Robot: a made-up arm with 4 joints. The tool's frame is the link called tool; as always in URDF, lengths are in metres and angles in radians. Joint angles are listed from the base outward. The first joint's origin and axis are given. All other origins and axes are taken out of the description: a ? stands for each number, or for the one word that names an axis. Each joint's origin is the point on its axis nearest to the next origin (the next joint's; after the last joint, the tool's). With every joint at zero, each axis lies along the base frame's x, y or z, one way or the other. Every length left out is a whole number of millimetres.
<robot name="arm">
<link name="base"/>
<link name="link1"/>
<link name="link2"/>
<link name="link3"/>
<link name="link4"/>
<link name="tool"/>
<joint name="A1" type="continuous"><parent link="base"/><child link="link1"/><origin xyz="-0.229 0 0.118"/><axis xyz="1 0 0"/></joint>
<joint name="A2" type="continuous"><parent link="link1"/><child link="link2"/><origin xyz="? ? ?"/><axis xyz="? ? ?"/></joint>
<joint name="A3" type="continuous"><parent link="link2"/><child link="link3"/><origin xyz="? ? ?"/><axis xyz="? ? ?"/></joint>
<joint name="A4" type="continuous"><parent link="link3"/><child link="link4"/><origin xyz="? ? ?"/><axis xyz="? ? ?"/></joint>
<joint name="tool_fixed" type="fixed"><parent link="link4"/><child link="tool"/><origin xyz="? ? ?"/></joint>
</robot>
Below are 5 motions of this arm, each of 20 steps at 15 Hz.
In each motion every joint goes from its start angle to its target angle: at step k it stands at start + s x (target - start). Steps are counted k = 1, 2, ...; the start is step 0. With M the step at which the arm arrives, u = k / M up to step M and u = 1 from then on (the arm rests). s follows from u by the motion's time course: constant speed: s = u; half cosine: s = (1 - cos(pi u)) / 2; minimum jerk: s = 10 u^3 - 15 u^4 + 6 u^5.
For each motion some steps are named. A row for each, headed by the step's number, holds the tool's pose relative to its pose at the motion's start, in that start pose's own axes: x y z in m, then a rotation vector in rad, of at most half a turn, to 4 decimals.
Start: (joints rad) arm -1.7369 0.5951 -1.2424 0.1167
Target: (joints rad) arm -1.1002 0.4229 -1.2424 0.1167
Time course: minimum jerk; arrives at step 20
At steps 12, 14, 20:
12: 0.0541 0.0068 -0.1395 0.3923 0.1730 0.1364
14: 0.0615 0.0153 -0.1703 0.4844 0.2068 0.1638
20: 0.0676 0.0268 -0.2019 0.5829 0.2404 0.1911

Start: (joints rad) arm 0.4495 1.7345 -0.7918 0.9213
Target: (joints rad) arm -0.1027 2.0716 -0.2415 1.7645
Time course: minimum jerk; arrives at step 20
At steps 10, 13, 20:
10: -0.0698 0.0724 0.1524 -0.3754 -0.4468 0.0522
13: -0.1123 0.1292 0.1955 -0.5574 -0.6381 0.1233
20: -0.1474 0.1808 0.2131 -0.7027 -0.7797 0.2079

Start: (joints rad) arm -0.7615 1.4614 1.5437 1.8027
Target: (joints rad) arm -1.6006 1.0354 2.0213 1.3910
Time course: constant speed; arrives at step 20
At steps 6, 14, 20:
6: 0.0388 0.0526 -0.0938 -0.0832 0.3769 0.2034
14: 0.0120 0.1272 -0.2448 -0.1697 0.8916 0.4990
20: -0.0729 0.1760 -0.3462 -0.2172 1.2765 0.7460

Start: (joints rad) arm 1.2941 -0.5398 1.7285 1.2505
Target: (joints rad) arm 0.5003 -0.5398 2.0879 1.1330
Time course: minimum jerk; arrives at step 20
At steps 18, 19, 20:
18: 0.0485 0.4076 0.1714 -0.5047 -0.2859 0.9001
19: 0.0472 0.4107 0.1720 -0.5094 -0.2882 0.9063
20: 0.0470 0.4112 0.1721 -0.5101 -0.2885 0.9073

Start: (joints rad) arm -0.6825 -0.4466 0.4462 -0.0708
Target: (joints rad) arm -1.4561 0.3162 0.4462 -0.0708
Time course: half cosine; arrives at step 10
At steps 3, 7, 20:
3: 0.0392 0.0700 -0.0033 -0.1570 0.1167 0.1087
7: 0.0958 0.2274 -0.0891 -0.6390 0.4902 0.2891
20: 0.0996 0.2548 -0.1347 -0.8136 0.6305 0.3020

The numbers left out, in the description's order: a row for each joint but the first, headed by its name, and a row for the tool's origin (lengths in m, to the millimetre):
A2: xyz 0 0.016 0.066, axis 0 1 0
A3: xyz 0.111 0 -0.034, axis -1 0 0
A4: xyz 0 -0.247 0.106, axis 0 -1 0
tool: xyz 0.188 0 0.079

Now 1 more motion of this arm.
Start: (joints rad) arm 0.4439 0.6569 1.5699 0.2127
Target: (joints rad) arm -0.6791 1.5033 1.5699 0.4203
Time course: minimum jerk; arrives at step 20
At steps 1, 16, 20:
1: 0.0004 0.0005 0.0000 -0.0008 0.0006 0.0012
16: 0.0889 0.3656 -0.2711 -0.2848 0.7618 0.8360
20: 0.0768 0.3763 -0.2975 -0.2780 0.8261 0.8701

